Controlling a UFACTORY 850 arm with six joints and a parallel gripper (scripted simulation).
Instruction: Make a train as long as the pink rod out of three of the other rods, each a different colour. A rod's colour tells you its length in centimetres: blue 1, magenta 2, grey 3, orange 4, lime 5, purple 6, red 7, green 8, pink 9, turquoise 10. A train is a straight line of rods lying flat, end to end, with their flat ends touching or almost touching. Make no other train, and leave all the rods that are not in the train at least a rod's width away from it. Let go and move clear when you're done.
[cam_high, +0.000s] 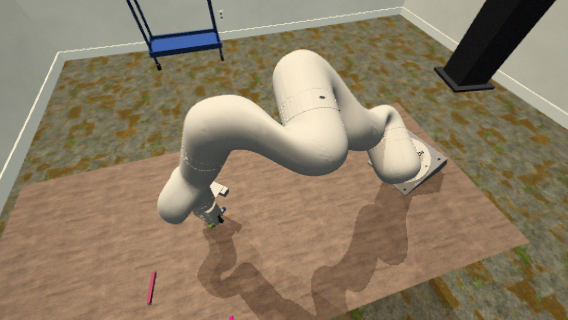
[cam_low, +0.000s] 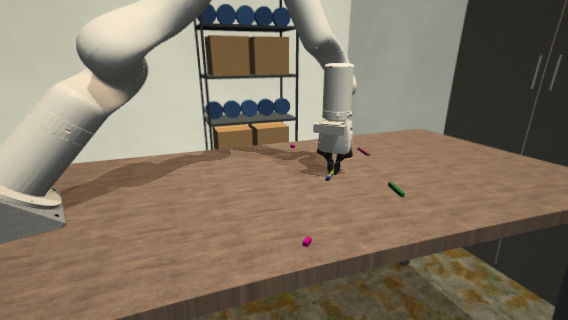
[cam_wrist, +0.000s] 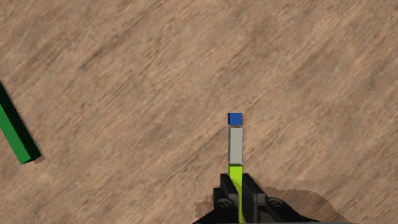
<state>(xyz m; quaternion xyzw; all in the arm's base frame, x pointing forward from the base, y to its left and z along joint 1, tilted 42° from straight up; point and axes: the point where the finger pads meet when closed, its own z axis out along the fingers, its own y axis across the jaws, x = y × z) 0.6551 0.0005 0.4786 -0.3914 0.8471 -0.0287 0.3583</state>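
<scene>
My gripper is now 20 mm above the lime rod. From my hand the other things lie so: blue rod (40 mm behind, 50 mm to the right, 20 mm below); then grey rod (20 mm behind, 30 mm to the right, 20 mm below); then green rod (130 mm ahead, 160 mm to the right, 20 mm below).
</scene>
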